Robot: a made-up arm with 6 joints.
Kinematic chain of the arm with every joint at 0, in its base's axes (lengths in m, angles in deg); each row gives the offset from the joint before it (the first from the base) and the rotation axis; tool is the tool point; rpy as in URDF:
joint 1: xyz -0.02 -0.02 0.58 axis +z
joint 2: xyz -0.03 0 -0.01 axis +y
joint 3: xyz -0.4 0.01 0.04 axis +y
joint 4: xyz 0.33 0 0.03 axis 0.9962 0 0.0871
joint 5: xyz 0.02 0 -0.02 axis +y
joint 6: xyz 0.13 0 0.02 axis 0.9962 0 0.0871
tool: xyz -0.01 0 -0.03 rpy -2.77 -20.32 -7.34
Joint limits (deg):
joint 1: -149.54..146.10
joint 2: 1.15..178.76
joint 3: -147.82..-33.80
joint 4: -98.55..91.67
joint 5: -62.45..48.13
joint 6: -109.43..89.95
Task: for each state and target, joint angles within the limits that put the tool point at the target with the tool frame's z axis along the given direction. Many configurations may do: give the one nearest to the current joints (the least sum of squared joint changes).
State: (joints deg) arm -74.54 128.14 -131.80 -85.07 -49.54 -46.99
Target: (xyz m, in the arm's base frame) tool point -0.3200 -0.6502 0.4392 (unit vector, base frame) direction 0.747 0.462 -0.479
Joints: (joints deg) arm -120.16 157.57 -107.25 -55.11 -54.91 -80.37
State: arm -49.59 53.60 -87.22 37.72 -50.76 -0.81
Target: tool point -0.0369 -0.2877 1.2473 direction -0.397 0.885 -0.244
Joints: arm -87.98 76.85 -105.57 48.31 -47.21 6.80
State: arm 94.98 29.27 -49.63 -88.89 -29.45 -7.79
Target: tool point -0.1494 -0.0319 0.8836 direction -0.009 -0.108 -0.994
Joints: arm 49.33 3.78 -33.94 -98.55 -62.28 -46.65
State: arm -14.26 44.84 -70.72 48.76 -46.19 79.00
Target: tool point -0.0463 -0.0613 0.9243 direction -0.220 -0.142 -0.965
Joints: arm -33.34 20.39 -33.80 76.19 -47.94 76.43
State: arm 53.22 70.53 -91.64 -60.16 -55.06 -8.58
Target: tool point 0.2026 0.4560 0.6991 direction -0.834 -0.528 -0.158
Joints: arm 59.07 109.60 -69.22 -78.95 -42.16 -42.01
